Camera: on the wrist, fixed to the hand. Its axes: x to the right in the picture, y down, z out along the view.
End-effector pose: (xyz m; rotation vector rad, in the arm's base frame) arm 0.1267 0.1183 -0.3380 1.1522 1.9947 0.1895
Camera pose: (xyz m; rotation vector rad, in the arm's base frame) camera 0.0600 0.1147 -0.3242 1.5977 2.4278 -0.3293
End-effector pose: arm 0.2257 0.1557 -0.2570 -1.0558 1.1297 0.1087
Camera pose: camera 0.2130 0.0913 -0.2387 -0.4932 1.3225 -0.4212
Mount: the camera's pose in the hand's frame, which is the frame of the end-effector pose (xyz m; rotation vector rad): 0.0066 -0.0393 -0.0553 0.6543 0.3182 -0.0017
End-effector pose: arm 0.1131 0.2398 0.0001 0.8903 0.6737 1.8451
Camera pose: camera 0.0866 0.2577 -0.0601 1.0004 1.5321 1.8006
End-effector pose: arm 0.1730 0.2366 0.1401 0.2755 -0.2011 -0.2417
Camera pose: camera 0.1837 0.2116 0.0776 0.9558 0.0430 -0.1242
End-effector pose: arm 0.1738 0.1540 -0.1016 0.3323 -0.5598 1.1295
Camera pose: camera 0.2258 0.1720 -0.1418 0.6975 0.1068 1.3145
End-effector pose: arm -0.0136 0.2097 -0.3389 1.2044 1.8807 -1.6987
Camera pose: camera -0.0316 0.2663 -0.3054 -1.6165 -1.3527 2.1011
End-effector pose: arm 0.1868 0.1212 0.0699 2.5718 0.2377 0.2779
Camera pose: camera 0.1752 0.1830 0.0962 -2.8957 -0.4759 -0.6516
